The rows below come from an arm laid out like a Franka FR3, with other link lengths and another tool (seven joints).
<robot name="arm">
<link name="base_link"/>
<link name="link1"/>
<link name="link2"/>
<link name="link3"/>
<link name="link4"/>
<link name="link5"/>
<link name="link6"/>
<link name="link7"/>
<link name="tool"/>
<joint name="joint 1" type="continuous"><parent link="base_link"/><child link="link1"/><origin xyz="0 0 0.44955" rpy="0 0 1.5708"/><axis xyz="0 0 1"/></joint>
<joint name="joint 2" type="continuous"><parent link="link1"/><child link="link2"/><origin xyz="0 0 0" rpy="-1.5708 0 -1.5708"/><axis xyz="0 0 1"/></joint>
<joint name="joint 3" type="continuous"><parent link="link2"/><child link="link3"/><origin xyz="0 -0.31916 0" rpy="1.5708 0 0"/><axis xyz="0 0 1"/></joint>
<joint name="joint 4" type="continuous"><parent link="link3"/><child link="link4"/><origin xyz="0.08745 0 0" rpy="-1.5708 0 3.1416"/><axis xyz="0 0 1"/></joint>
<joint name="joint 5" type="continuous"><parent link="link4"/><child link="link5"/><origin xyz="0.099 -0.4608 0" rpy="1.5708 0 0"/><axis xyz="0 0 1"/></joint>
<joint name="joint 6" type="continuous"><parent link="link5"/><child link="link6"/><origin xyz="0 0 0" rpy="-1.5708 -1.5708 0"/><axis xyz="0 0 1"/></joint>
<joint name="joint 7" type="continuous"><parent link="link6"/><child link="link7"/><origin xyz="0 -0.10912 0" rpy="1.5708 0 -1.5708"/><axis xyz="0 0 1"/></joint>
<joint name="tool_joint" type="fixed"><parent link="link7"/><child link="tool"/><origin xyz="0.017 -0.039 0.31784" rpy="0.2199 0 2.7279"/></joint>
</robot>
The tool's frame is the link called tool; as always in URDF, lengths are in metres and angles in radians. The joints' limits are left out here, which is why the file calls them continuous.
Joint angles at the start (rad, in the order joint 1, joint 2, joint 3, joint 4, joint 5, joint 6, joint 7):
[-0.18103 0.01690 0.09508 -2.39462 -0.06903 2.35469 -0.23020]
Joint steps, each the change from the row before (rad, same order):
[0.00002 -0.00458 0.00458 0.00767 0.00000 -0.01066 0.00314]
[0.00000 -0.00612 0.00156 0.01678 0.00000 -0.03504 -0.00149]
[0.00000 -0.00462 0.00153 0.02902 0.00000 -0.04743 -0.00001]
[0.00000 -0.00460 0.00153 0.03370 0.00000 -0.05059 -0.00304]
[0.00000 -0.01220 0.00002 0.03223 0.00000 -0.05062 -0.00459]
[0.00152 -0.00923 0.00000 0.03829 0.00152 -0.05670 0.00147]
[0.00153 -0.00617 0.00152 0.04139 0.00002 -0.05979 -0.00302]
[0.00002 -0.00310 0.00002 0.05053 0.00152 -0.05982 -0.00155]
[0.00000 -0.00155 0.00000 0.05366 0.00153 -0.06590 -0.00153]
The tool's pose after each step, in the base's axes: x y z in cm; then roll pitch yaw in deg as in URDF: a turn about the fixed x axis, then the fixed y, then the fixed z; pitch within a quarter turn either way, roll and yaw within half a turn. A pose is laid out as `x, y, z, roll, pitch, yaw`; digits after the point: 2 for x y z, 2 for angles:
57.39, -1.47, 16.95, -167.24, -4.14, -145.11
57.41, -1.47, 17.77, -167.59, -4.76, -145.00
57.67, -1.51, 19.01, -167.96, -5.47, -145.01
58.04, -1.56, 20.48, -168.30, -6.11, -144.86
58.43, -1.71, 22.36, -168.40, -6.51, -144.74
58.83, -1.75, 24.36, -168.62, -6.99, -144.94
59.11, -1.70, 26.37, -168.96, -7.63, -144.75
59.69, -1.79, 28.71, -169.14, -7.94, -144.87
60.06, -1.87, 31.13, -169.49, -8.44, -145.00

